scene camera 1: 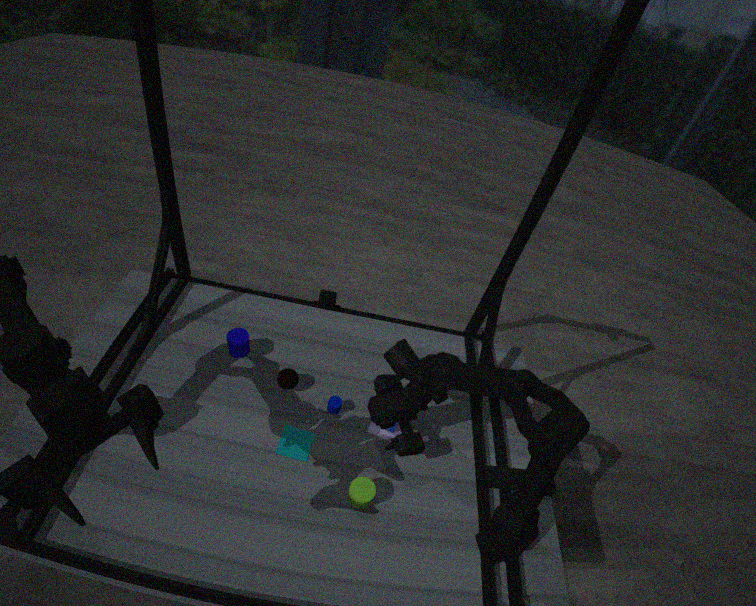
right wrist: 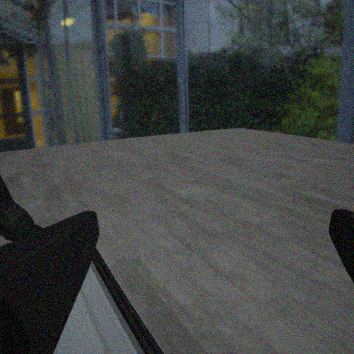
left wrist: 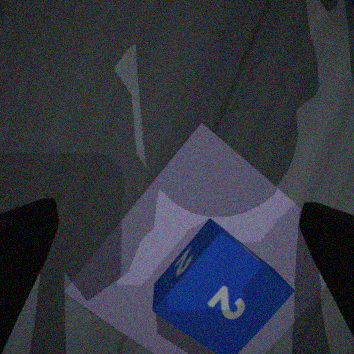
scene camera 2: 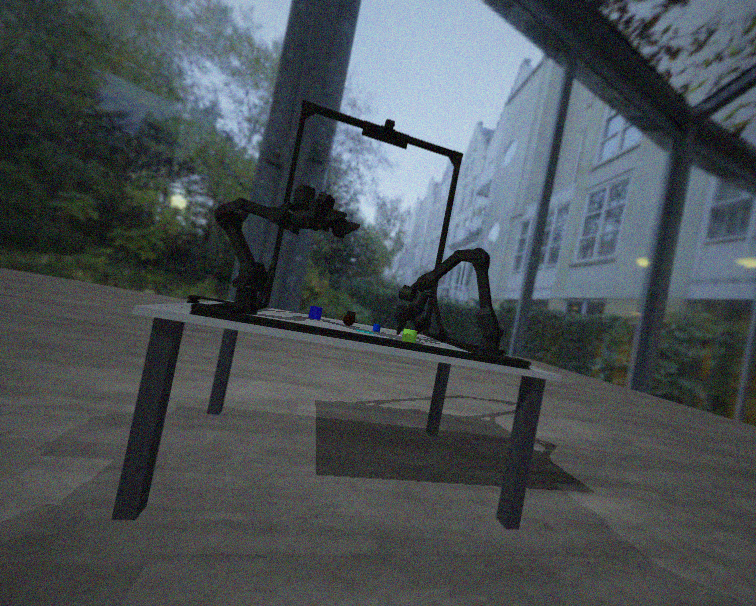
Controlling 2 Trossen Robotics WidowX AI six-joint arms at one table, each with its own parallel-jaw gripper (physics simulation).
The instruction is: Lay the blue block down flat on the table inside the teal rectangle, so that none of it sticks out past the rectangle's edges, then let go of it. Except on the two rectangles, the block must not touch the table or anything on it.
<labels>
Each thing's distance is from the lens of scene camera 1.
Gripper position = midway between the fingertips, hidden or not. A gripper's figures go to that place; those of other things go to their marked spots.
left gripper [scene camera 1: 380,431]: 89 cm
right gripper [scene camera 1: 121,495]: 50 cm
lime green cylinder [scene camera 1: 362,490]: 79 cm
</labels>
